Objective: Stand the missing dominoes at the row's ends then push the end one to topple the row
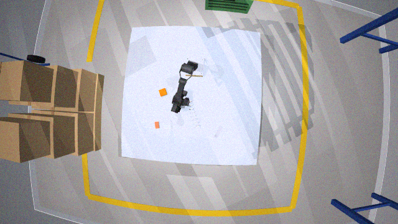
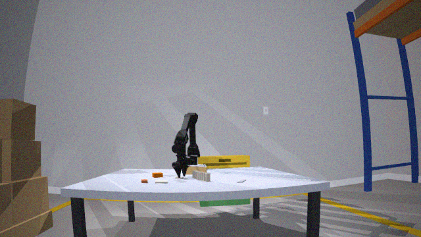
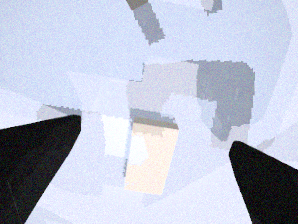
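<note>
Now: gripper tip 220 mm to the left of the small red-orange block and 210 mm short of it. Also, from my gripper tip: grey piece 320 mm to the left, 270 mm ahead, 10 mm below; then orange cube 160 mm to the right, 80 mm behind, 10 mm above.
</note>
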